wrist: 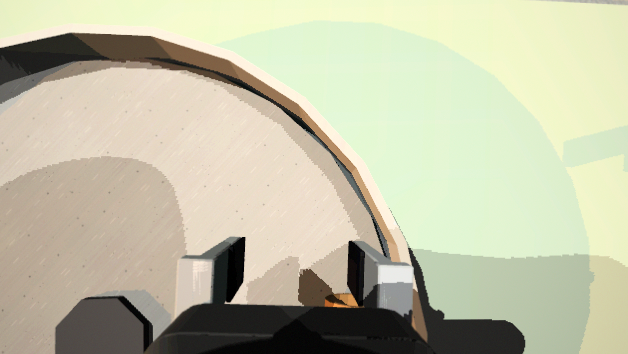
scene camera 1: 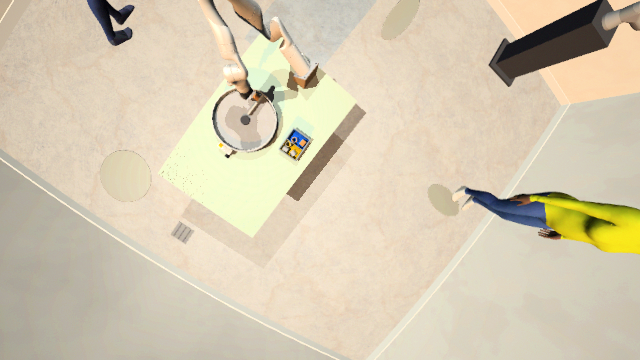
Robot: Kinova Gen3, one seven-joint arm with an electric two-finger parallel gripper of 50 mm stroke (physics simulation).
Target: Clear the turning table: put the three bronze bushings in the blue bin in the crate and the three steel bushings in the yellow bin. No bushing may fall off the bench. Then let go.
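Places are measured from the arm's base along level axes (x ahead, y left, z up), in centimetres.
Pixels of known places: gripper, fingertip midpoint: [wrist: 296, 261]; arm's base, link origin: [scene camera 1: 303, 70].
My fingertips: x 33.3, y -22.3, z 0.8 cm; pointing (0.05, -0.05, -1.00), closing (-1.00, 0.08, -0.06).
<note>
Ahead of a thing's pixels: the offset from my fingertips to its top centre. "*": to the spot under its first point. Level surfaces: height alone.
The round turning table {dz -7.1, dx +13.8, dy +5.9 cm} [scene camera 1: 235, 131] [wrist: 125, 115] has a raised rim. A bronze bushing {dz -4.1, dx -3.1, dy +5.2 cm} [scene camera 1: 257, 96] [wrist: 344, 301] lies on it near the rim; in the wrist view the gripper body hides most of it. My gripper [scene camera 1: 251, 96] [wrist: 296, 261] is open and empty over the turning table, and the visible part of the bushing is near its right finger. In the scene view, the crate {* dz -8.1, dx +7.2, dy +49.8 cm} [scene camera 1: 306, 147] has a blue bin [scene camera 1: 299, 134] with orange-brown pieces at it, and a yellow bin [scene camera 1: 301, 149] with small pale pieces near it. The exact seating of these pieces is too small to tell.
A pale bar {* dz -4.8, dx +2.9, dy +7.2 cm} [scene camera 1: 254, 106] reaches from the rim side towards the dark hub {dz -7.1, dx +13.8, dy +5.9 cm} [scene camera 1: 245, 120]. A small white and yellow device {* dz -7.4, dx +37.2, dy +5.3 cm} [scene camera 1: 226, 149] sits beside the turning table on the pale green bench {dz -13.2 cm} [scene camera 1: 230, 200]. A person in yellow [scene camera 1: 590, 220] stands away from the bench.
</note>
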